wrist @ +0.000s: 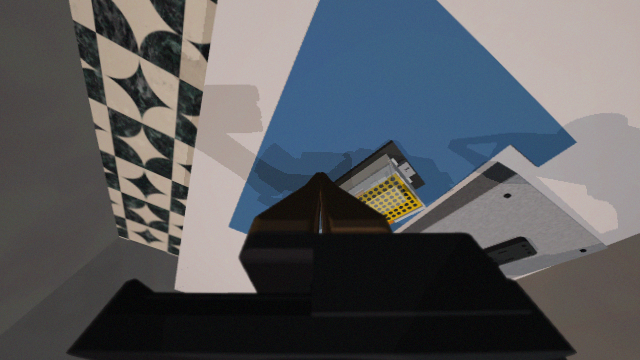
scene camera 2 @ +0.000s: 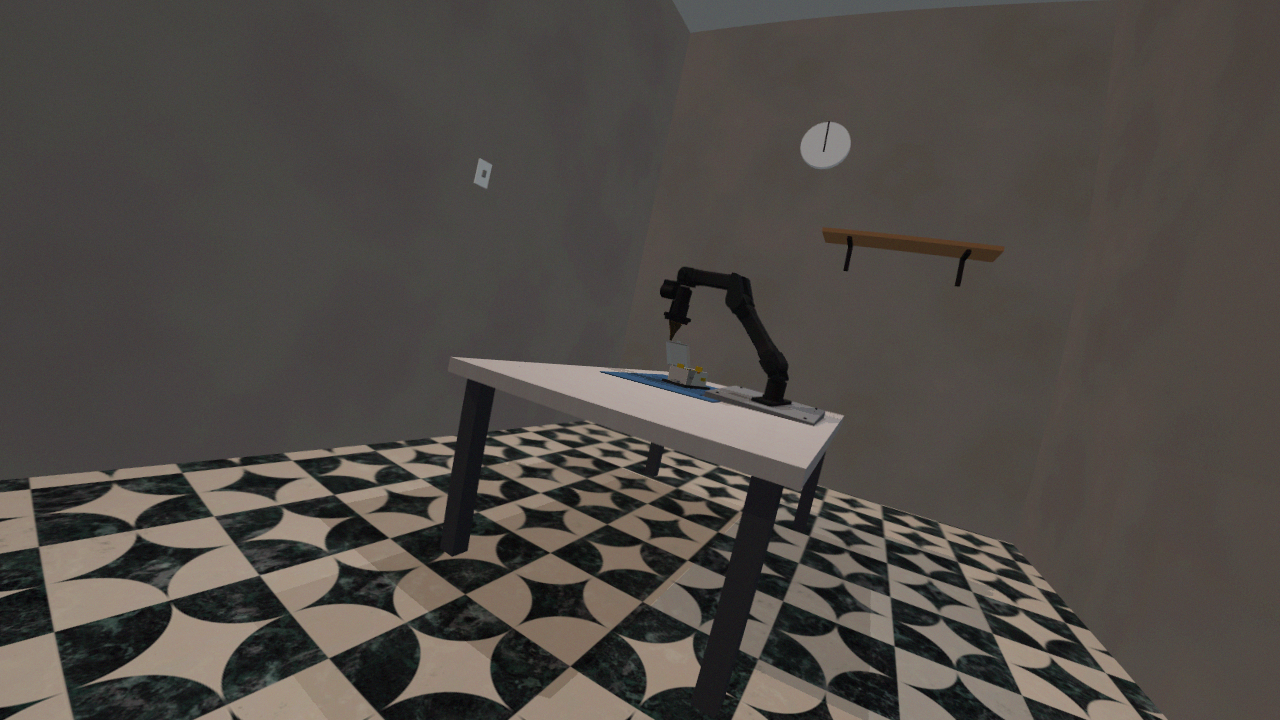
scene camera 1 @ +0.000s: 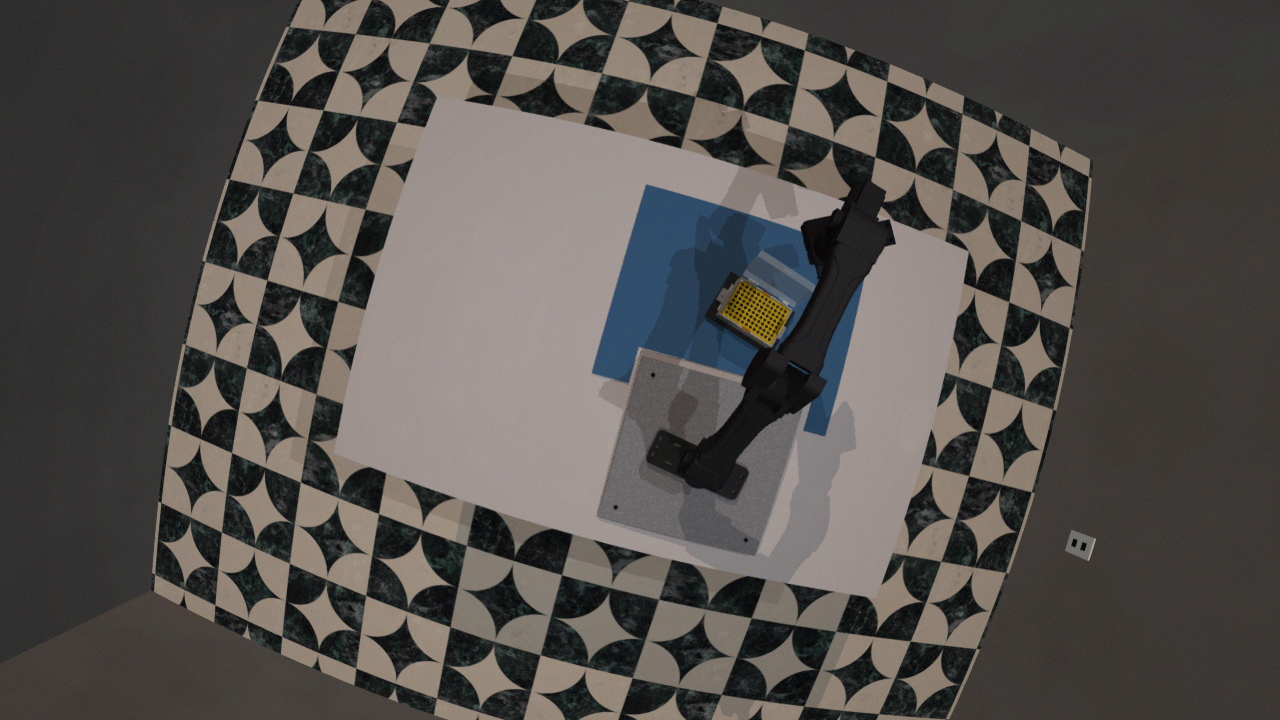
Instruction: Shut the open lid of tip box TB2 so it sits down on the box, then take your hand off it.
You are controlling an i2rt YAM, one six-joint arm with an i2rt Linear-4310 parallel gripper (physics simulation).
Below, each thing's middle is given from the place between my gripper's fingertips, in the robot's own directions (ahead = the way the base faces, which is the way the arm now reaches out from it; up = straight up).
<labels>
I see my gripper 7 cm past the clear lid (scene camera 1: 788, 286), 3 cm to the right of it and 4 cm above it. The rest, counted from my hand: yellow perforated rack (scene camera 1: 764, 317): 14 cm behind, 4 cm to the left, 8 cm below.
</labels>
